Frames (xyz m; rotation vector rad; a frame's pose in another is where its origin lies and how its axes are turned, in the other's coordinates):
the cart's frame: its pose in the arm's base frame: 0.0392 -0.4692 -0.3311 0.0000 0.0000 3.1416
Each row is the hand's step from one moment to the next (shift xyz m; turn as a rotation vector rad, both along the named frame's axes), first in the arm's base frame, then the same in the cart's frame.
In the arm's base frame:
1: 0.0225 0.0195 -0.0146 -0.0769 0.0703 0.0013
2: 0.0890 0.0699 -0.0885 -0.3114 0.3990 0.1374
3: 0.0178 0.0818 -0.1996 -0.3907 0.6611 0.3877
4: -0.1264 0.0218 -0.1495 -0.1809 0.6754 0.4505
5: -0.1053 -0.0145 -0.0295 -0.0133 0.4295 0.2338
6: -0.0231 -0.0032 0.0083 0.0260 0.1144 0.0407
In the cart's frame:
1: -0.0225 -0.0195 -0.0146 0.0769 -0.0703 0.0013
2: -0.0890 -0.0699 -0.0885 0.3114 -0.3990 0.1374
3: -0.0178 -0.0818 -0.1996 0.3907 -0.6611 0.3877
4: 0.1264 -0.0218 -0.1495 0.1809 -0.6754 0.4505
5: 0.1053 0.0145 -0.0295 0.0133 -0.4295 0.2338
6: 0.0231 0.0032 0.0083 -0.0260 -0.1144 0.0407

